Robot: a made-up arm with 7 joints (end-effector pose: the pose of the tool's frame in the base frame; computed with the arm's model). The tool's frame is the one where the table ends. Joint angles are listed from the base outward.
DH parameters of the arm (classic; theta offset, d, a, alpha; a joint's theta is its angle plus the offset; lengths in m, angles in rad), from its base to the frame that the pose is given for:
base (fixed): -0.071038 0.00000 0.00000 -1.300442
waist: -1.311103 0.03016 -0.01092 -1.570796
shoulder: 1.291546 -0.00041 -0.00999 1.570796
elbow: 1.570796 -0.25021 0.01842 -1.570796
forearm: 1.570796 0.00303 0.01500 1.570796
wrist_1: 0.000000 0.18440 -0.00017 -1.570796
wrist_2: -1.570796 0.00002 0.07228 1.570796
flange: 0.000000 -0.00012 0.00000 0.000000
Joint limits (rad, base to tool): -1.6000..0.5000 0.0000..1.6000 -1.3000..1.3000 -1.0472..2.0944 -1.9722..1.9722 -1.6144..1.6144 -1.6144..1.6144
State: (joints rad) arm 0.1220 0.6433 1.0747 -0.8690 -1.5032 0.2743 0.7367
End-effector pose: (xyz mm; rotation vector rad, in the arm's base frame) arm 110.3 214.5 9.0 -0.4619 -0.4876 0.5530
Working (the frame after each row of the table, in the pose's form):
after base (fixed): 0.0 0.0 0.0 -1.2999 0.0462 -0.0607
after waist: -1.8 32.0 -1.7 -2.4285 0.3106 -1.6593
after shoulder: -0.3 40.0 4.1 0.2175 0.7958 -1.5776
after elbow: -65.7 202.9 -175.1 -0.6917 -0.6702 0.6500
after forearm: -63.9 218.0 -176.8 0.4040 0.5982 1.1647
after wrist_1: 51.9 219.5 -33.3 -1.6003 0.7552 0.3141
after wrist_2: 110.2 214.5 9.1 -0.2522 -0.6136 -0.1563

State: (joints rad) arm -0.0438 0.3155 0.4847 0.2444 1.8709 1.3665 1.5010
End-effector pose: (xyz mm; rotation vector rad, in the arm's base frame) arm 108.3 283.9 -255.0 -2.2572 0.2178 -1.3520
Working (the frame after each row of the table, in the pose's form):
after base (fixed): 0.0 0.0 0.0 -1.2999 0.0462 -0.0607
after waist: -0.1 32.0 -2.2 -2.2949 0.3339 -1.8645
after shoulder: 0.3 41.5 0.9 0.0857 0.4083 -1.5956
after elbow: -31.3 127.0 -232.9 -1.1877 -0.2316 0.4173
after forearm: -38.6 132.6 -245.2 -0.1443 1.8843 0.6412
after wrist_1: 114.1 223.6 -294.4 0.8518 -0.1313 1.9091
after wrist_2: 108.4 284.0 -255.1 1.8896 1.4493 1.5226

